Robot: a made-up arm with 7 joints.
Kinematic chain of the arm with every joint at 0, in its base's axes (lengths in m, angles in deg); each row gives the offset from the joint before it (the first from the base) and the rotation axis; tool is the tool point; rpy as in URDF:
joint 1: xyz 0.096 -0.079 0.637 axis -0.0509 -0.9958 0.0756
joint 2: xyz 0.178 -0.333 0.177 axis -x
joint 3: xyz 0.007 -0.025 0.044 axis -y
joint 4: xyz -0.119 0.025 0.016 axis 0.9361 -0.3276 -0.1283
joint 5: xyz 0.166 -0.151 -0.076 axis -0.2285 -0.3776 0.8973
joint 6: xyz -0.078 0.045 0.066 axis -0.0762 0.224 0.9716
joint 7: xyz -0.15 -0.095 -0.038 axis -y
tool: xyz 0.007 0.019 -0.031 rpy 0 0 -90
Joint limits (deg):
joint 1: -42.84..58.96
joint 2: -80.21..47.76
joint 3: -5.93..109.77
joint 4: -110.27..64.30
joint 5: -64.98..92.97
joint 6: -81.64..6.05
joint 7: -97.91..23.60
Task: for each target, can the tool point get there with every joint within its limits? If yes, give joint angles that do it. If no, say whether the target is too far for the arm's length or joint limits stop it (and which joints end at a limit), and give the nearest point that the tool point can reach.
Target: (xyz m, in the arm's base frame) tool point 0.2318 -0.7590 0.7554
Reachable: yes | joints -11.19 13.31 38.50 -27.53 73.89 -72.54 -63.85
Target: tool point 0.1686 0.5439 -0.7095
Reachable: no: too far | nearest point 0.2722 -0.2367 0.3012 | short by 1.281 m
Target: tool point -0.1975 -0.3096 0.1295
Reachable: no: joint limits stop it (at a limit: joint 1, joint 2, joint 3, joint 5, joint 7) | nearest point 0.0309 -0.3843 0.3439 | short by 0.322 m
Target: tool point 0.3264 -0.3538 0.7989
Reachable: yes | joints 11.45 -65.50 94.98 -74.61 -29.81 -54.03 -20.52
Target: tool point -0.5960 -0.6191 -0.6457
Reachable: no: too far | nearest point 0.0762 -0.5125 0.2930 | short by 1.159 m
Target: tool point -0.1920 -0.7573 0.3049
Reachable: no: joint limits stop it (at a limit: joint 1, joint 2, joint 5, joint 7) | nearest point 0.0028 -0.6469 0.4252 | short by 0.254 m
